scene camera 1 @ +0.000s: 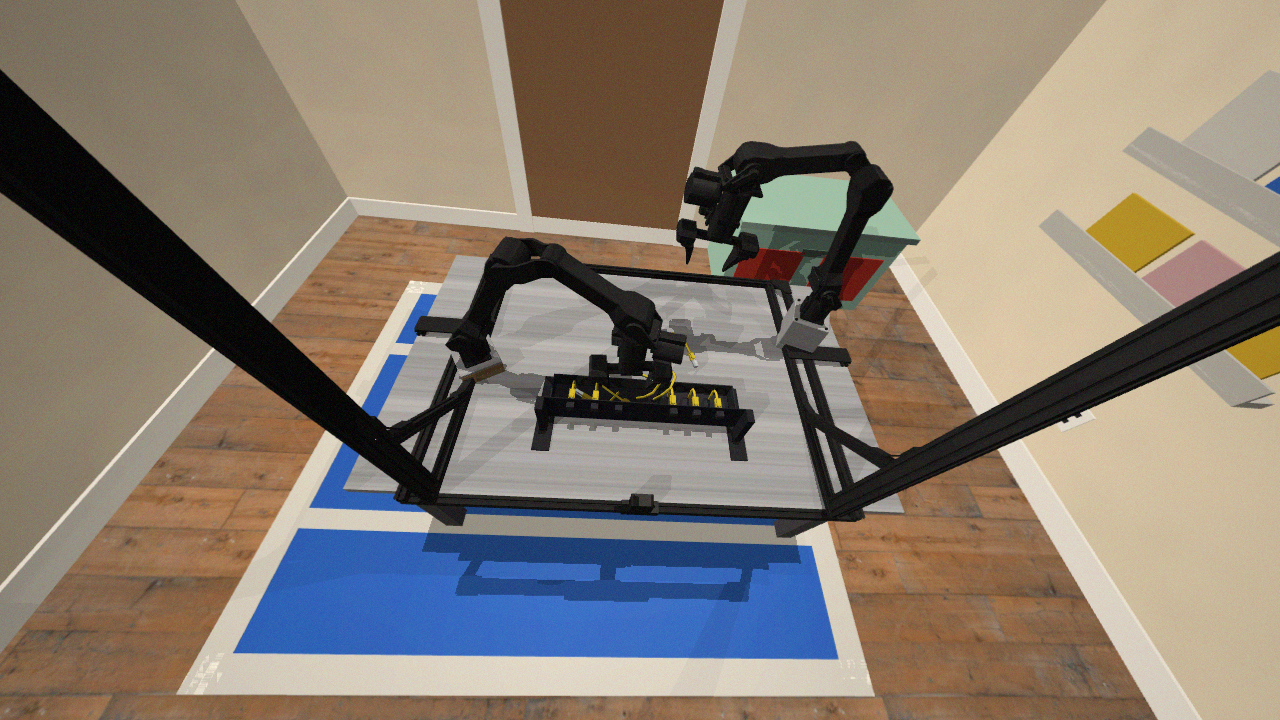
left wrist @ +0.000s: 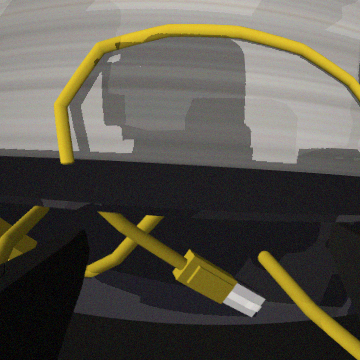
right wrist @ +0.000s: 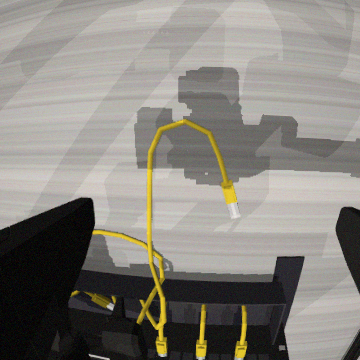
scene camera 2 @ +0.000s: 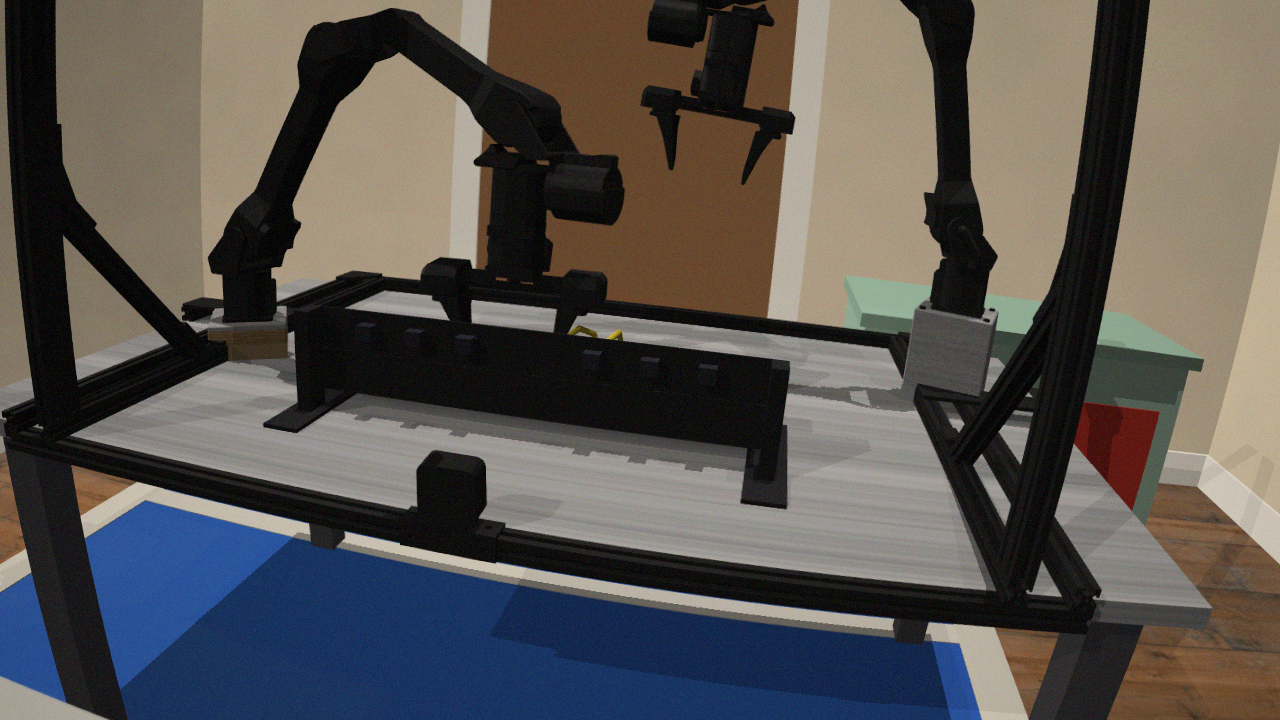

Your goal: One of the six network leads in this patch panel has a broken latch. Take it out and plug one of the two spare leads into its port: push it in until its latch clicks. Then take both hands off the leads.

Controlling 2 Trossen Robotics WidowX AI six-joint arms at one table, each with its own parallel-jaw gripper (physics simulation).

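Seen in the pictures: left gripper, fingertip midpoint: [scene camera 1: 627,387] [left wrist: 213,240] [right wrist: 91,293]; right gripper, fingertip midpoint: [scene camera 1: 704,267] [right wrist: 222,216] [scene camera 2: 706,177]; left arm's base, origin of the base link: [scene camera 1: 475,354] [scene camera 2: 248,315]; right arm's base, origin of the base link: [scene camera 1: 812,314] [scene camera 2: 958,309].
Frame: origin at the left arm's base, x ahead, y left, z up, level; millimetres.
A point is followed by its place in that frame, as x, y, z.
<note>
The black patch panel [scene camera 1: 644,408] {278, -352, 44} [scene camera 2: 537,380] {289, -359, 17} stands on the table with yellow leads along its far side. Plugs sit in ports near both ends; the broken latch cannot be told. A loose yellow plug with a clear tip [left wrist: 207,280] {272, -293, -7} [right wrist: 102,300] {277, -296, -9} lies slanted in the panel's trough. Another loose plug [scene camera 1: 691,358] {510, -250, -37} [right wrist: 229,194] {518, -244, -31} lies on the table behind the panel, its cable looping back. My left gripper [scene camera 1: 629,379] {286, -268, 7} [scene camera 2: 512,327] is open, low at the trough; its fingertips are hidden behind the panel in scene camera 2. My right gripper [scene camera 1: 707,265] {556, -157, 202} [scene camera 2: 707,175] {556, -157, 202} [right wrist: 222,216] {556, -157, 202} is open and empty, high behind the panel.
The panel's feet [scene camera 1: 541,437] {58, -267, -40} [scene camera 2: 765,490] {450, -524, -40} rest on the grey table [scene camera 1: 501,465] {-43, -285, -44} [scene camera 2: 877,528] {510, -612, -44}. A black frame surrounds the work area, with a small black camera block [scene camera 1: 640,503] {169, -518, 10} [scene camera 2: 451,488] {174, -527, -6} on its near bar. A green cabinet [scene camera 1: 814,201] [scene camera 2: 1029,313] stands behind at the right.
</note>
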